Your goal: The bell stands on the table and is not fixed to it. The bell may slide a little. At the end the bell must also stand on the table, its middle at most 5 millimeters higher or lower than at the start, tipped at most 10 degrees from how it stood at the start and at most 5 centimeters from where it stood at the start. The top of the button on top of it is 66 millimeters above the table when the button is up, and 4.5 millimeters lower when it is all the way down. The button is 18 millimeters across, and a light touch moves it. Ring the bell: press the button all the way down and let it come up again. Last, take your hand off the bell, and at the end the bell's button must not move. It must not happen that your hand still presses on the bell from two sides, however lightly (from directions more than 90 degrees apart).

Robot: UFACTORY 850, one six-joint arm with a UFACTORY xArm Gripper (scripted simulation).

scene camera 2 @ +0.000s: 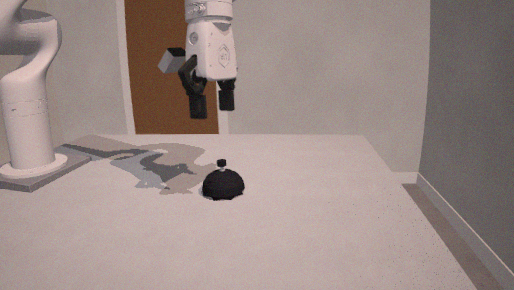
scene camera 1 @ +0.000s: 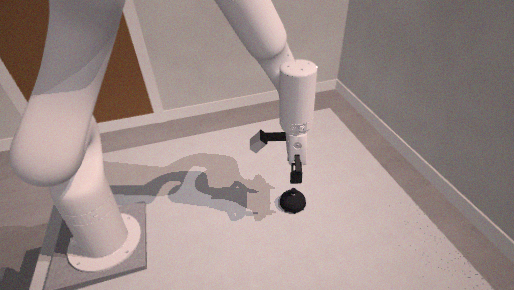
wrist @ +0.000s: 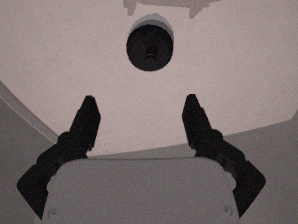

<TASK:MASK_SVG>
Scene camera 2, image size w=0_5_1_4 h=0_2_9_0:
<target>my gripper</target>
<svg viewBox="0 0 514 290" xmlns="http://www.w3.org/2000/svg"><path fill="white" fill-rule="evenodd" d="M230 21L200 20L189 23L186 34L186 50L182 47L167 48L158 64L158 68L164 74L178 72L182 86L186 90L186 95L189 96L191 119L207 118L206 95L202 94L208 79L210 81L217 81L221 89L218 90L219 110L234 111L235 109L234 83L237 76L237 65Z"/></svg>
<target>black dome-shaped bell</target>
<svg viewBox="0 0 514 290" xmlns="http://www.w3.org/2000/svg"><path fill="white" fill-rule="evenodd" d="M217 160L217 166L220 169L214 170L206 176L202 187L203 196L212 197L216 201L220 199L232 200L235 196L243 195L242 191L245 189L242 177L233 170L223 168L226 166L225 159Z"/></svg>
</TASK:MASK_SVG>
